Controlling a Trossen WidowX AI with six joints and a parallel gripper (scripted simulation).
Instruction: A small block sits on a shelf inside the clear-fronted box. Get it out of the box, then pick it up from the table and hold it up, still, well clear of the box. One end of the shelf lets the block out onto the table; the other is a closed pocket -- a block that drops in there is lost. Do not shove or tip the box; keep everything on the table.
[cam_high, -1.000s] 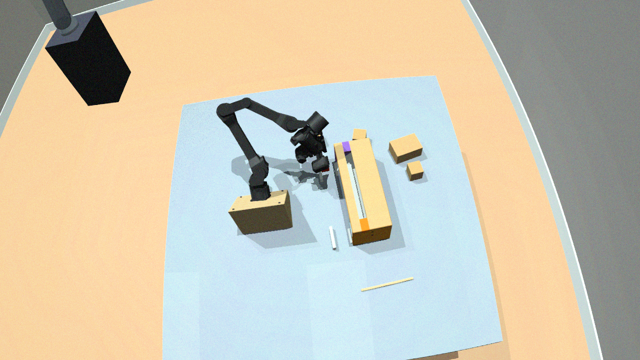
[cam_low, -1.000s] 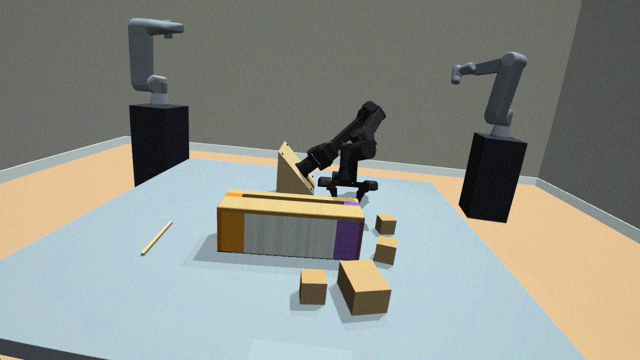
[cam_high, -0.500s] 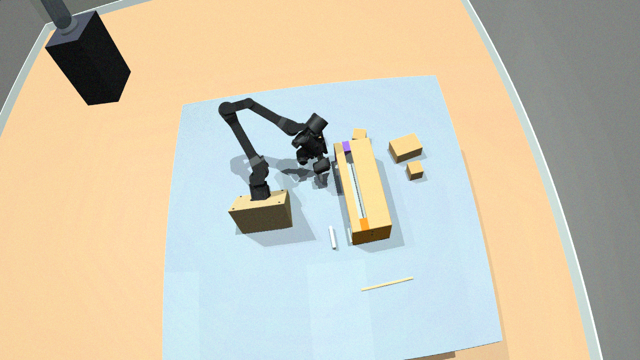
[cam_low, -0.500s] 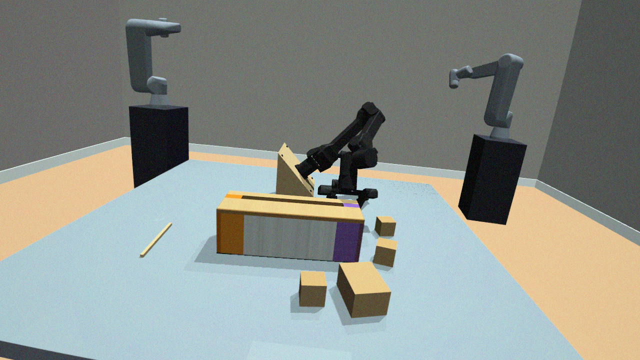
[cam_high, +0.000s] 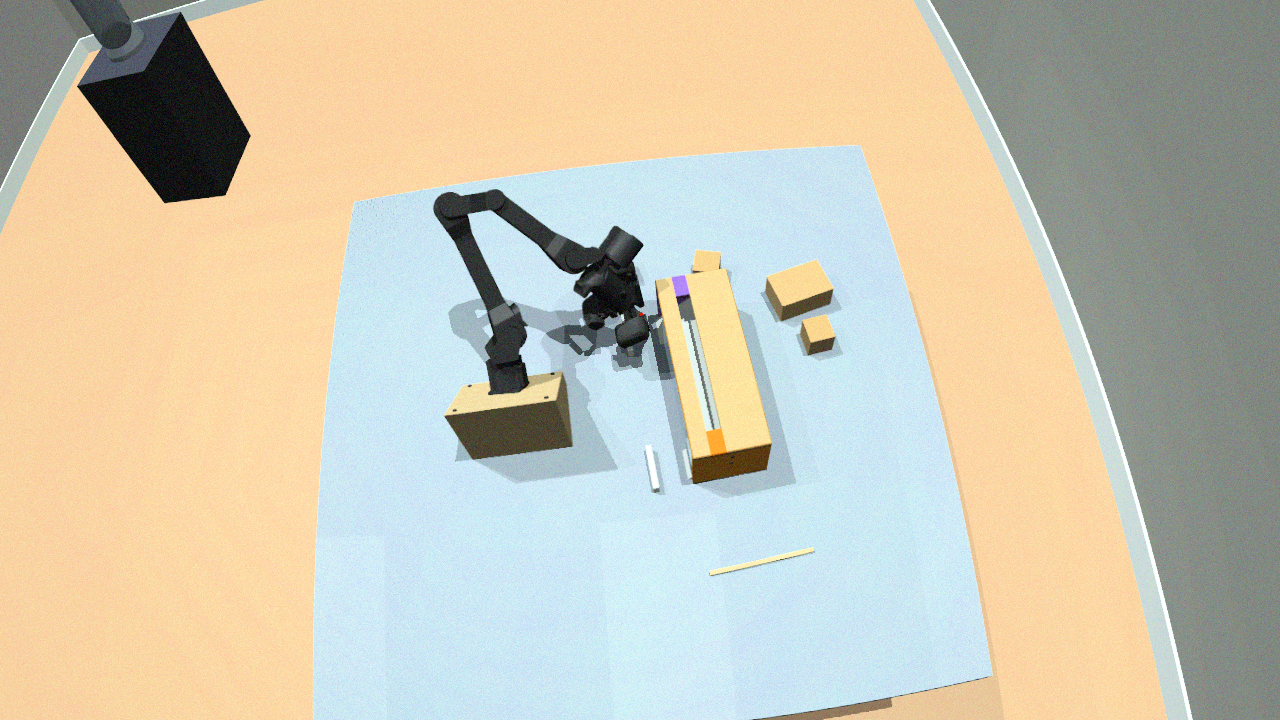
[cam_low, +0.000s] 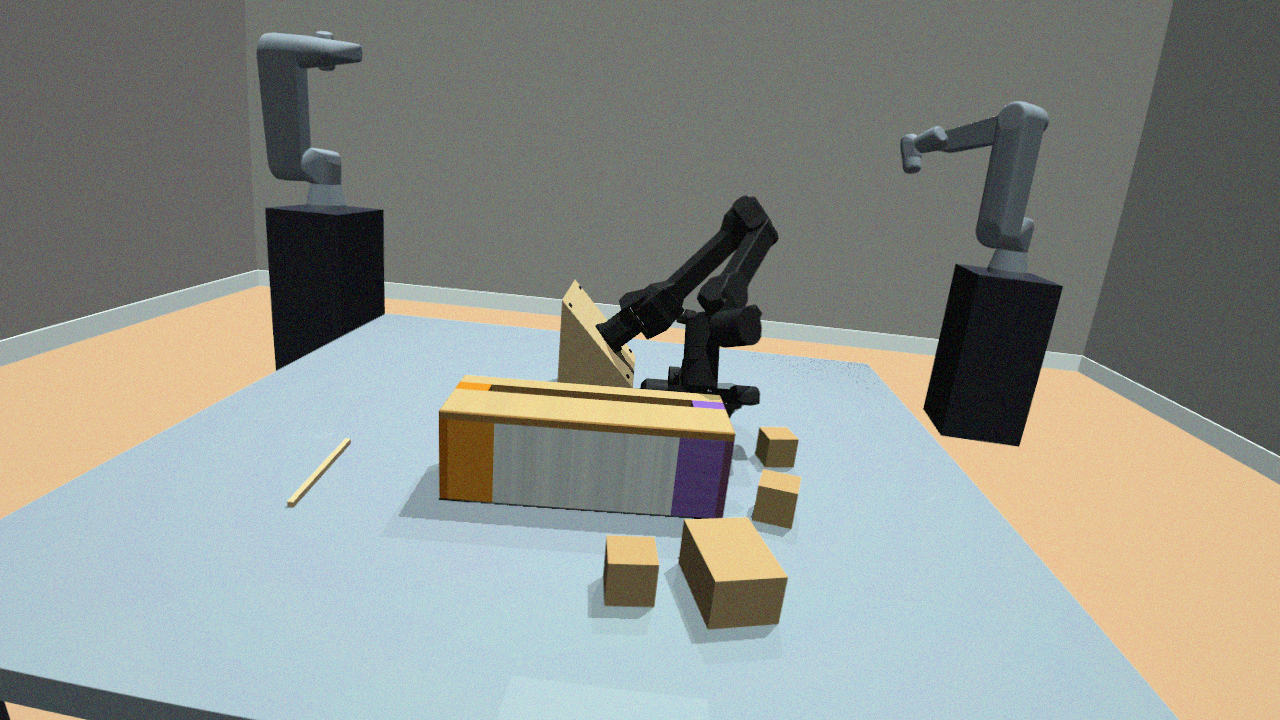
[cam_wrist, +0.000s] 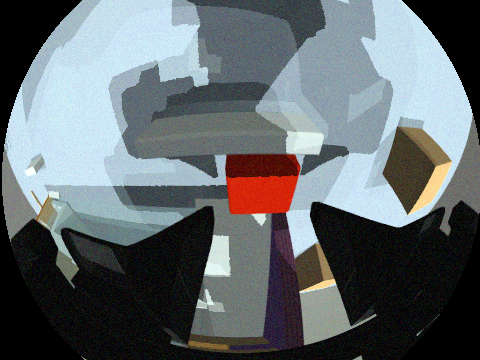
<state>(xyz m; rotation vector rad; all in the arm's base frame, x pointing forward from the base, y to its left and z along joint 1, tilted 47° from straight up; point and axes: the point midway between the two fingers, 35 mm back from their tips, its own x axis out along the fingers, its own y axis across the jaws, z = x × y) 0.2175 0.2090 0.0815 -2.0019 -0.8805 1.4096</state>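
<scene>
Now: the red block 2 cm behind my gripper tip, 1 cm to the right of it and 1 cm below it. From my gripper tip the other things lie so: thin wooden stick (51 cm to the right, 23 cm ahead, 3 cm below).
</scene>
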